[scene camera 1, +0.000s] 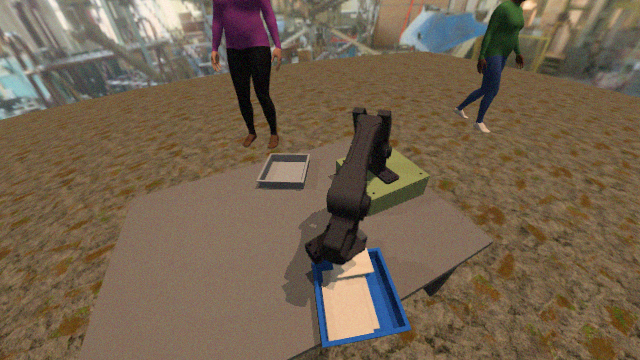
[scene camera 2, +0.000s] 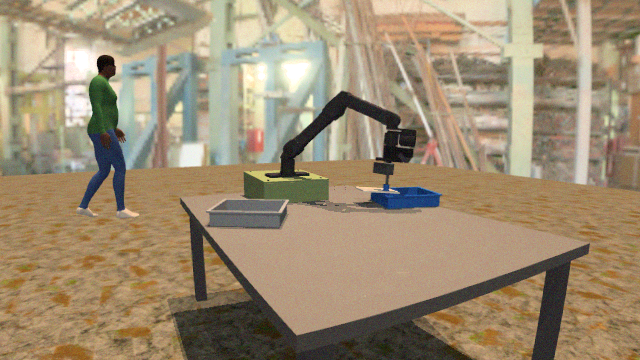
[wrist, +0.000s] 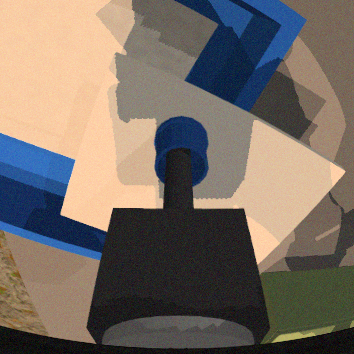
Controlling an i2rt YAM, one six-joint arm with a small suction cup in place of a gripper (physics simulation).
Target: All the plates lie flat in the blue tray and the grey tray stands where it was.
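I find a blue tray in scene camera 1 [390, 313], and a grey tray shows there too. In scene camera 2 I see the blue tray and the grey tray again; for the grey tray [scene camera 2: 229, 212], the same spot is [scene camera 1: 266, 161]. The wrist view shows me the blue tray [wrist: 242, 53], and that is the same spot on it as [scene camera 2: 385, 201]. The grey tray, though, is out of frame in the wrist view.
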